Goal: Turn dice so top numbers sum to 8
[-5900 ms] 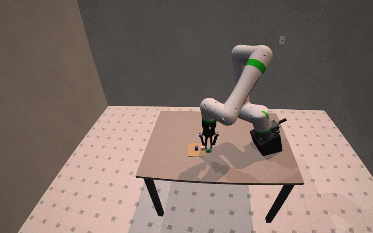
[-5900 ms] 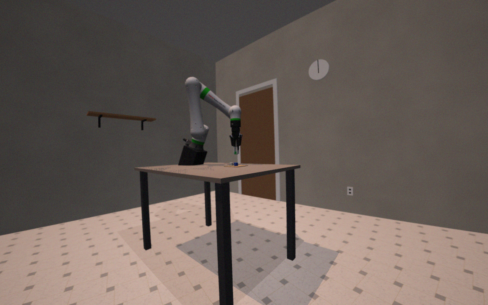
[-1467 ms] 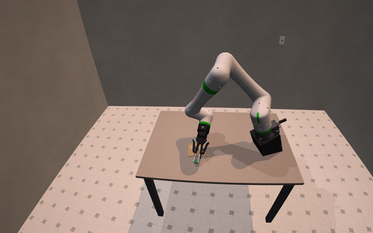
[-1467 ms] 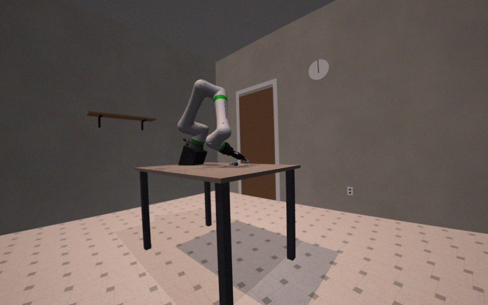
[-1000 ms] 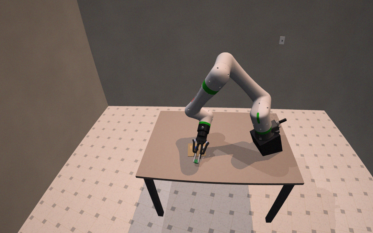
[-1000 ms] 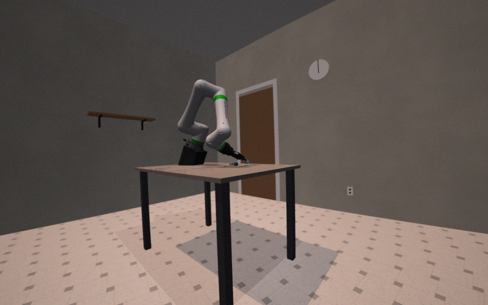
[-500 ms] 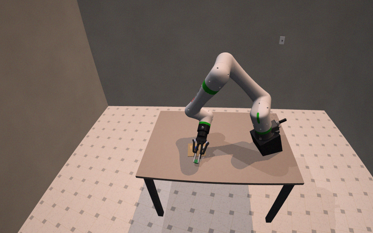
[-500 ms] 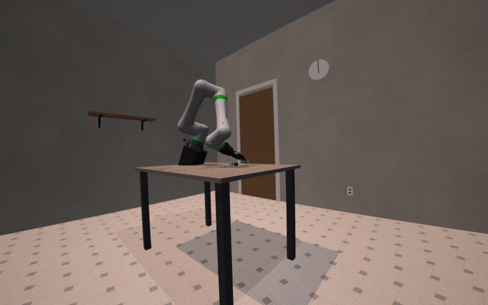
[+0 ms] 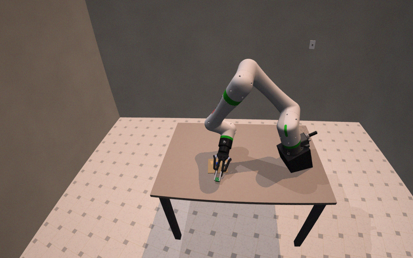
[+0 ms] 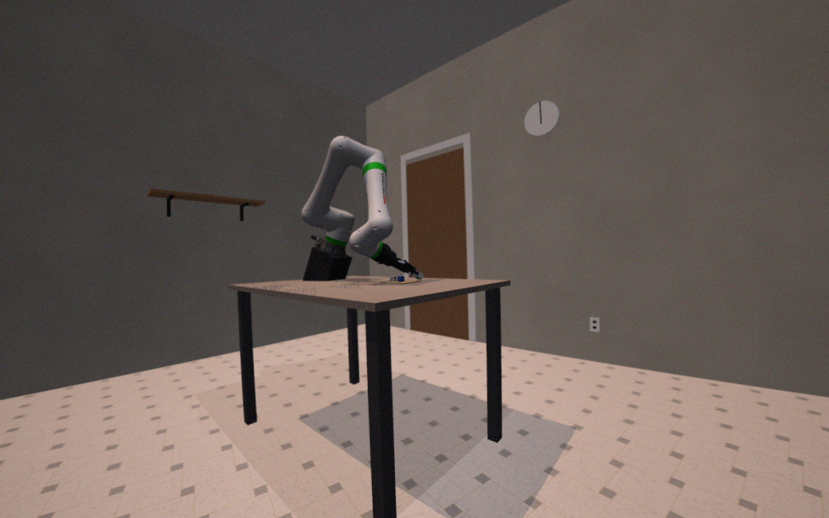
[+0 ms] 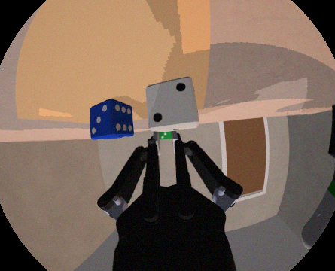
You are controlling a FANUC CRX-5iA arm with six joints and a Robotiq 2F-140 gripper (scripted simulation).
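My gripper is now 1 cm short of the green die, 2 cm to the right of it and 1 cm above it. From my hand the other things lie so: mat 1 cm behind, 12 cm to the right, 3 cm below; blue die 1 cm behind, 12 cm to the right, 2 cm below; white die 6 cm behind, 12 cm to the right, 2 cm below.
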